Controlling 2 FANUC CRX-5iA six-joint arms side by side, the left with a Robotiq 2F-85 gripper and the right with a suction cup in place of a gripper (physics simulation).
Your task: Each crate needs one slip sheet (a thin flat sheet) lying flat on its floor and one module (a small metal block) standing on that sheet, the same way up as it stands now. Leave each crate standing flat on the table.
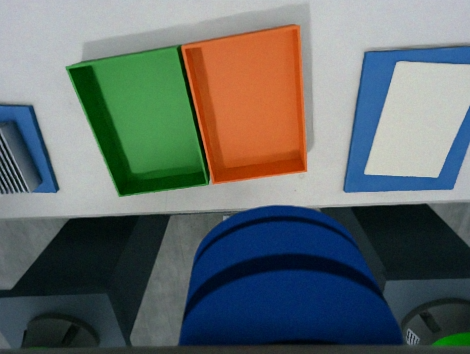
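Observation:
A green crate [150, 115] and an orange crate [250, 100] stand side by side on the table, slightly turned. Both show bare floors. A cream slip sheet [417, 120] lies flat on a blue pad at the right; whether more sheets lie under it I cannot tell. A grey ribbed metal module [20, 160] stands on another blue pad at the left edge, partly cut off. My right suction cup [282, 212], blue, reaches in from the bottom, with no sheet or module visible on it; its mouth is hidden. My left gripper does not show.
The right blue pad [356, 150] and the left blue pad [44, 155] lie on either side of the crates. The table's front edge [120, 215] runs just in front of the crates. Dark robot pedestals [85, 255] [415, 240] stand beyond that edge.

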